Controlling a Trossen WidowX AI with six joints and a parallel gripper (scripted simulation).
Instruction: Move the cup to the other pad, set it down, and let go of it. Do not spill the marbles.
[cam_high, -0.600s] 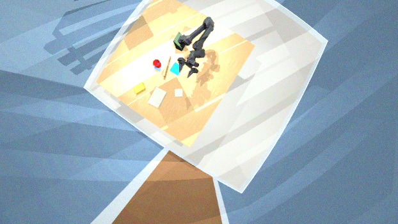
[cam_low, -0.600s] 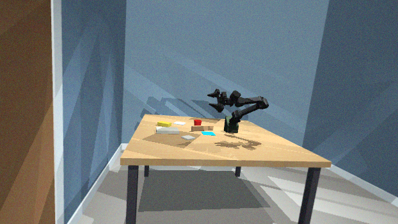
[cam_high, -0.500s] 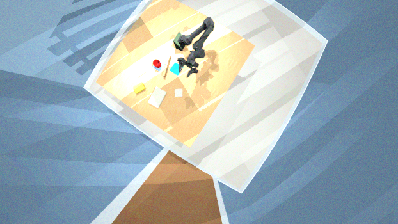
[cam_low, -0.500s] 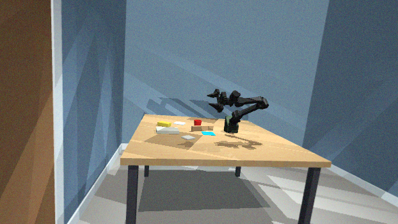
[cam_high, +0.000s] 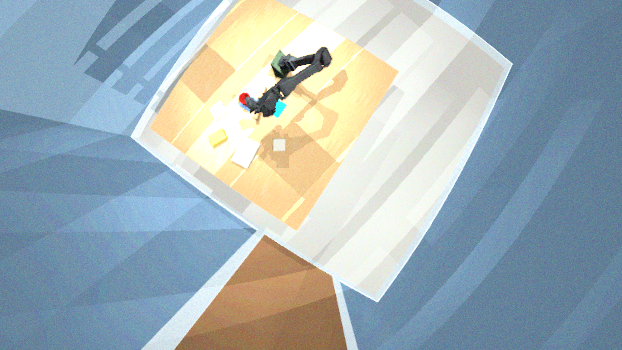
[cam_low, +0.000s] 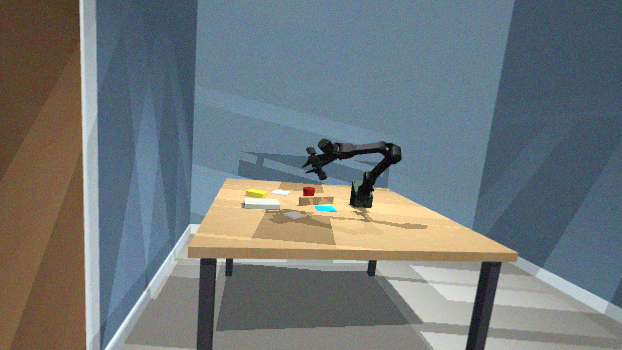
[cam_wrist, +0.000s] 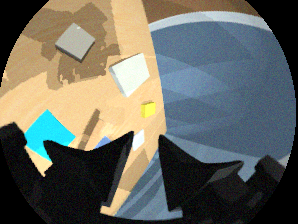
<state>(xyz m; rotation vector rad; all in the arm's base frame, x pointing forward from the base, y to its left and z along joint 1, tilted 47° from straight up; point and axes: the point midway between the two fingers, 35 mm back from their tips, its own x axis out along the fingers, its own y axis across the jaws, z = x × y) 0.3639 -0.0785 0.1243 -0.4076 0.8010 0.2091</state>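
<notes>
Right now my gripper tip is 9 cm past the red cup, 15 cm to the left of it and 16 cm above it. Round my gripper tip: cyan pad 13 cm behind, 4 cm to the left, 21 cm below; then long white block 21 cm ahead, 19 cm below; then pale blue pad 9 cm behind, 15 cm to the right, 21 cm below.
</notes>
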